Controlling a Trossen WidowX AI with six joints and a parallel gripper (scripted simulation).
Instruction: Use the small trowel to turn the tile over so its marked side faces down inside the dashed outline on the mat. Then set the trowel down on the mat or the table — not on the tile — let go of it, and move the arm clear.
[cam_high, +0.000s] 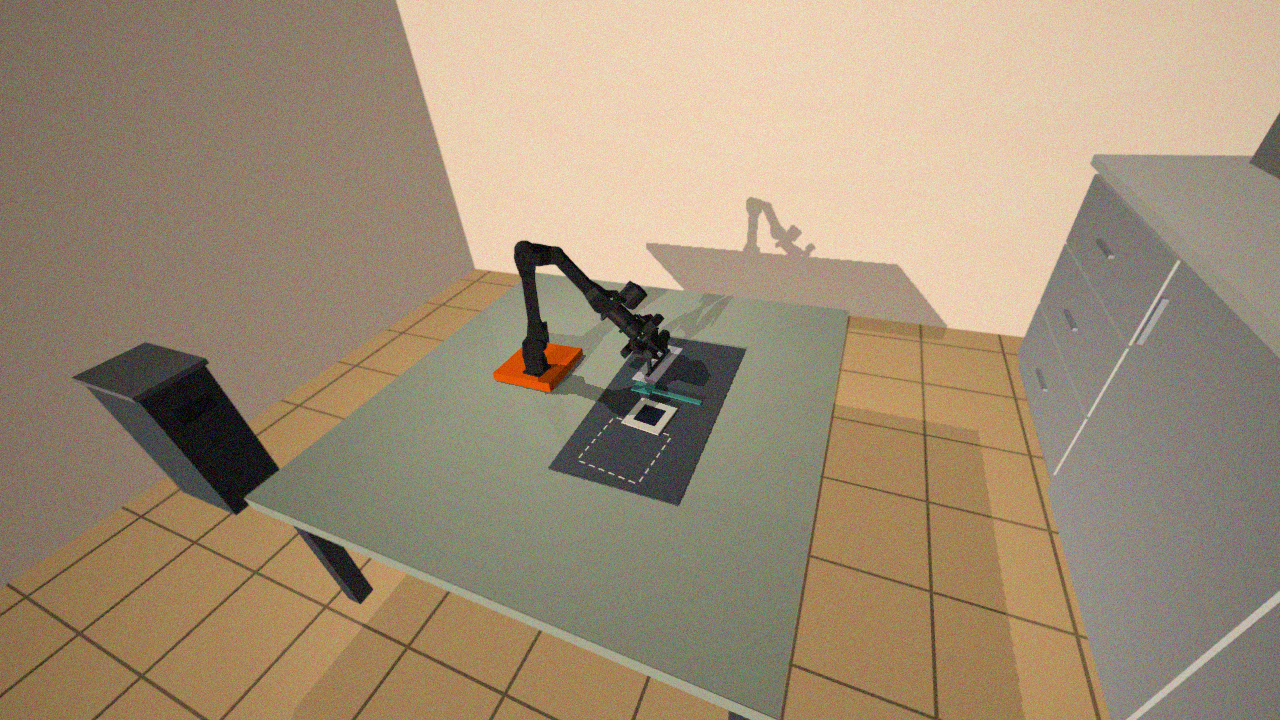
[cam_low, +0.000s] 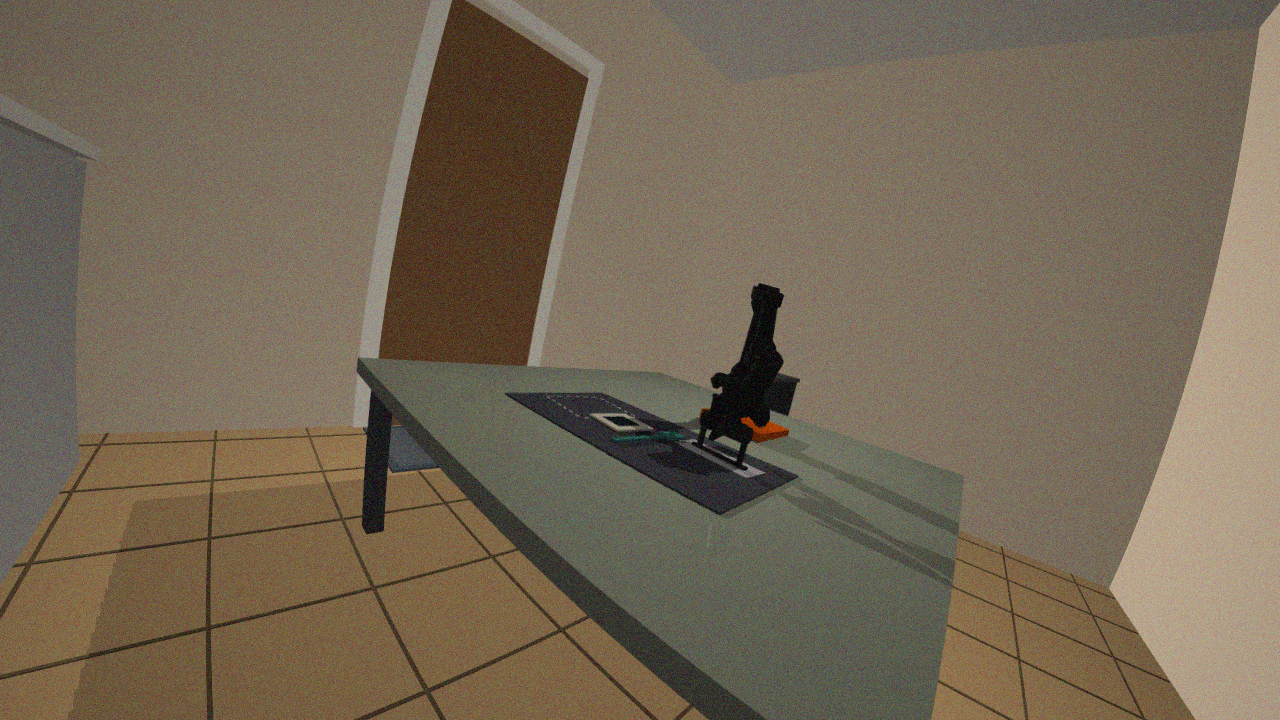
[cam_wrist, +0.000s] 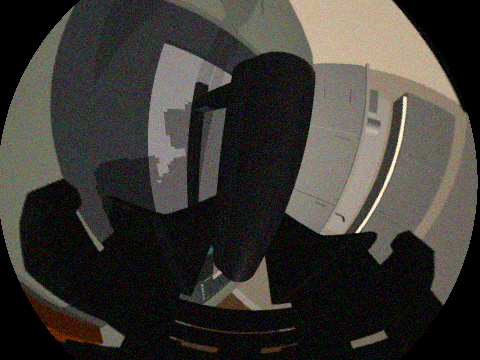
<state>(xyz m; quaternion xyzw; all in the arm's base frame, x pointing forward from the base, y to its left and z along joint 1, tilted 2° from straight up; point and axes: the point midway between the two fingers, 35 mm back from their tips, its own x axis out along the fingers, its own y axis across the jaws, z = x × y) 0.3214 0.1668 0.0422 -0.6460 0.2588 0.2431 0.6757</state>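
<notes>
Right now my gripper tip is 4 cm short of the teal trowel, 11 cm to the left of it and 4 cm above it. Also, from my gripper tip: dark mat: 5 cm ahead, 14 cm to the right, 7 cm below; then tile: 6 cm ahead, 21 cm to the right, 4 cm below.
</notes>
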